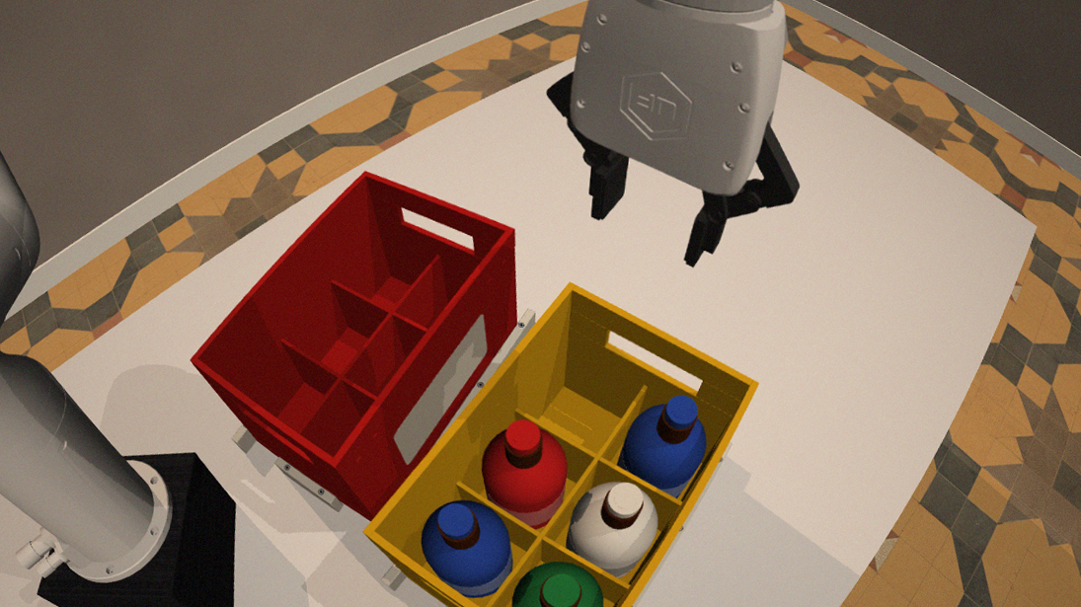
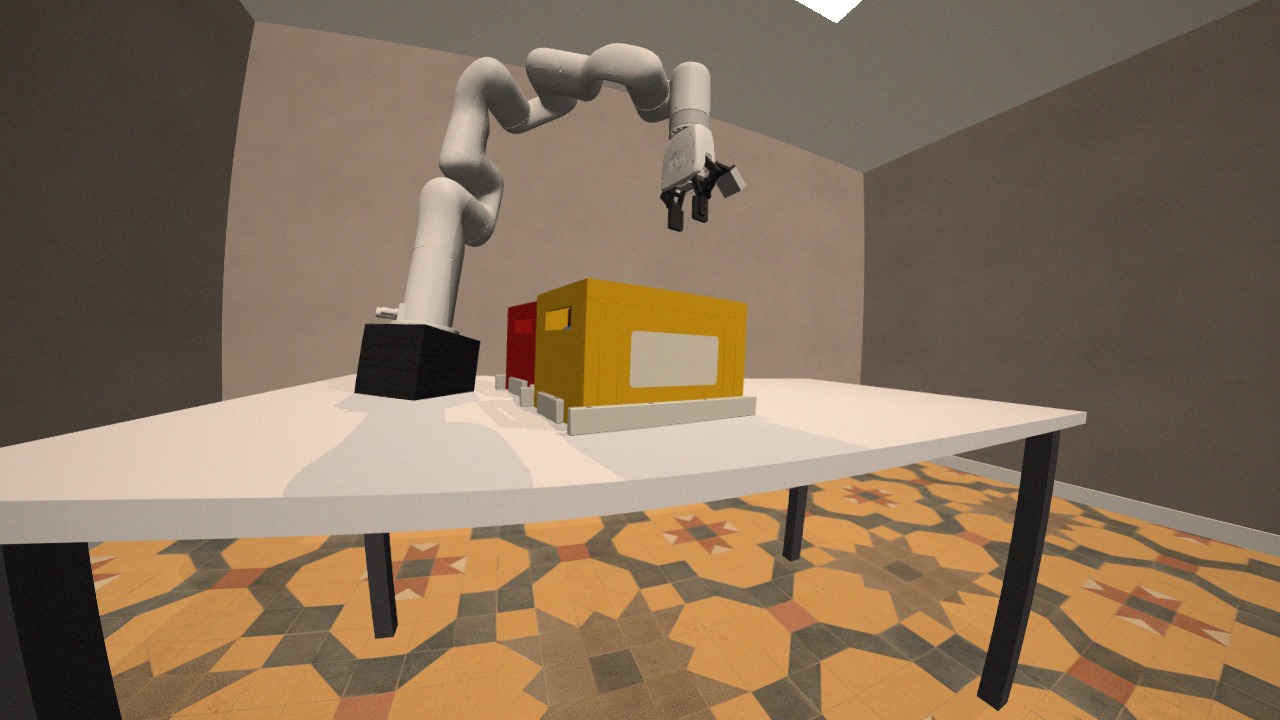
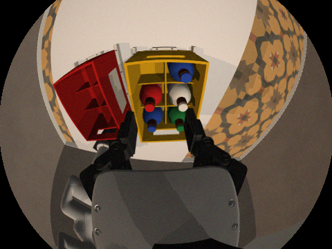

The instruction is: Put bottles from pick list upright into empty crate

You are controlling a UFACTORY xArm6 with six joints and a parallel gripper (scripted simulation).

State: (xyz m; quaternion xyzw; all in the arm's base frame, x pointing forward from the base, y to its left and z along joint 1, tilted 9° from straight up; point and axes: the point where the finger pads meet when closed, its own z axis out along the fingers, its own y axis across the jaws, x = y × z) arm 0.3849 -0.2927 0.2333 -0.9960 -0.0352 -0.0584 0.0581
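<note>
Now: hand 250 mm above the white bottle, 100 mm past it and 70 mm to the left of it. Also, from my hand: yellow crate (250 mm below, 100 mm behind, 20 mm to the right); then green bottle (250 mm below, 180 mm behind, 80 mm to the right); then red bottle (250 mm below, 100 mm behind, 20 mm to the left).
</note>
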